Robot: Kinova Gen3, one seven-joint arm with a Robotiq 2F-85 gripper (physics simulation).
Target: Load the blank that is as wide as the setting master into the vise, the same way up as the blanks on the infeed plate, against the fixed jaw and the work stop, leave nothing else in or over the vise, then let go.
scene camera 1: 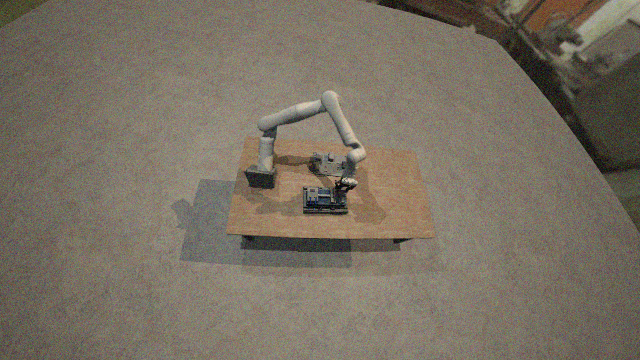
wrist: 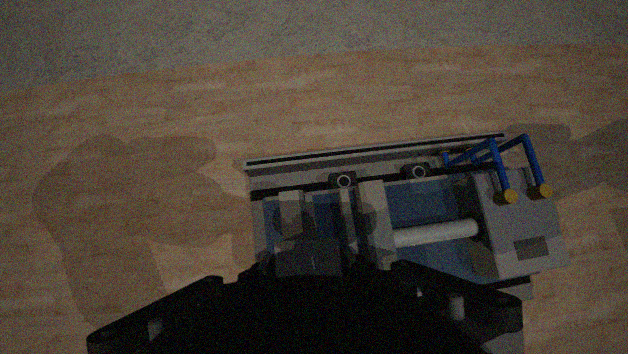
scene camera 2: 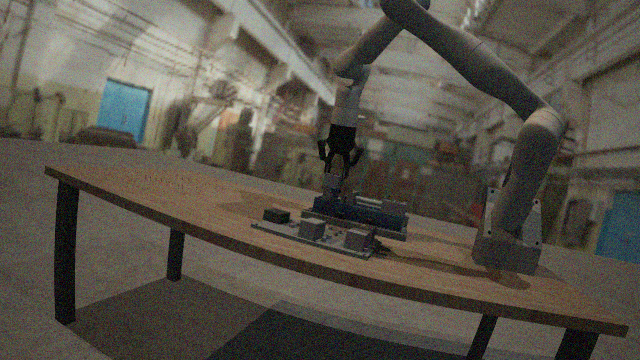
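Pixels of known places: gripper, fingertip midpoint: point(scene camera 1: 342, 192) point(wrist: 308, 266) point(scene camera 2: 335, 177); arm's base, origin of the base link: point(scene camera 1: 264, 169) point(scene camera 2: 506, 216).
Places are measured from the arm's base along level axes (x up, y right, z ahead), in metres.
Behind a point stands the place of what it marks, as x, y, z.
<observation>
The blue and grey vise point(scene camera 1: 325, 200) @(-0.072, 0.192, 0.394) point(scene camera 2: 360, 211) @(-0.082, 0.109, 0.399) point(wrist: 514, 228) @(-0.036, 0.154, 0.318) stands in the middle of the wooden table point(scene camera 1: 393, 206) @(-0.132, 0.231, 0.912) point(scene camera 2: 133, 188) @(-0.132, -0.182, 0.958). My gripper point(scene camera 1: 341, 188) @(-0.008, 0.160, 0.495) point(scene camera 2: 333, 180) @(-0.008, 0.160, 0.495) point(wrist: 308, 266) @(-0.008, 0.160, 0.495) reaches straight down into one end of the vise. It is shut on a grey block point(scene camera 2: 331, 182) @(-0.021, 0.118, 0.497) point(wrist: 307, 251) @(0.000, 0.170, 0.494) that sits there between the jaws. In the wrist view the block is dark and partly hidden by my fingers. The grey infeed plate point(scene camera 1: 323, 170) @(-0.124, -0.063, 0.408) point(scene camera 2: 286, 231) @(-0.124, -0.181, 0.524) lies beside the vise. It carries two grey blanks point(scene camera 2: 311, 228) @(-0.100, -0.205, 0.470) point(scene camera 2: 357, 238) @(-0.098, -0.204, 0.376) and a dark block point(scene camera 2: 276, 216) @(-0.107, -0.131, 0.566).
The arm's base point(scene camera 1: 260, 176) @(0.020, 0.062, -0.022) point(scene camera 2: 506, 251) @(-0.084, -0.058, -0.005) stands on the table near one end. Two thin blue tubes with yellow tips point(wrist: 505, 193) @(-0.022, 0.184, 0.328) arch over the vise's far end, beside its light screw rod point(wrist: 435, 232) @(-0.046, 0.164, 0.384).
</observation>
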